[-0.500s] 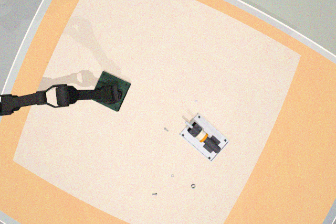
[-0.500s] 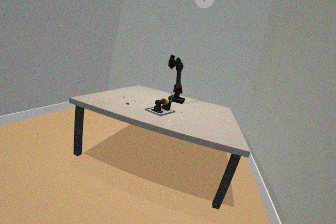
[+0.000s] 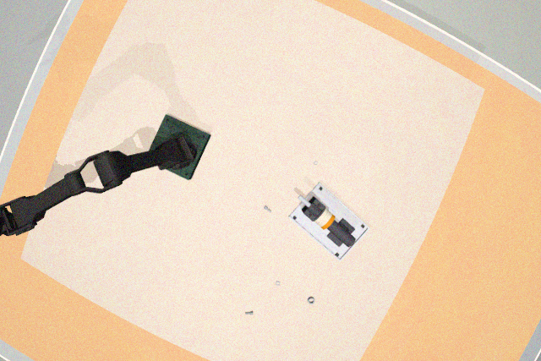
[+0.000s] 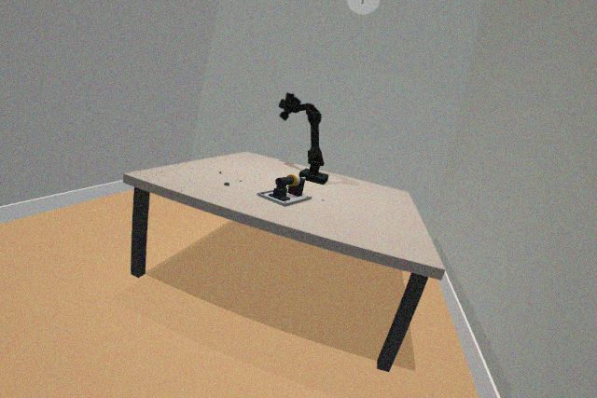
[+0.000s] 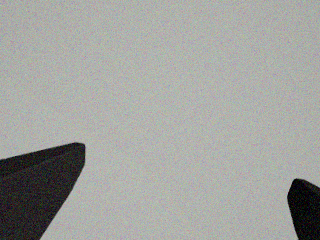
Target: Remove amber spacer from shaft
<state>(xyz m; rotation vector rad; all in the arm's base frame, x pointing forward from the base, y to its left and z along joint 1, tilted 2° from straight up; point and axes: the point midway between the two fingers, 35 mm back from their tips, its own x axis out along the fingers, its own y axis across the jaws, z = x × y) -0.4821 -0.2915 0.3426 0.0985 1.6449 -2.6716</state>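
Right now my gripper tip is 97 cm short of the cream spacer, 32 cm above it and 21 cm to the right of it. Round my gripper tip: shaft (97 cm ahead, 32 cm below, 21 cm to the left); then amber spacer (99 cm ahead, 32 cm below, 20 cm to the left).
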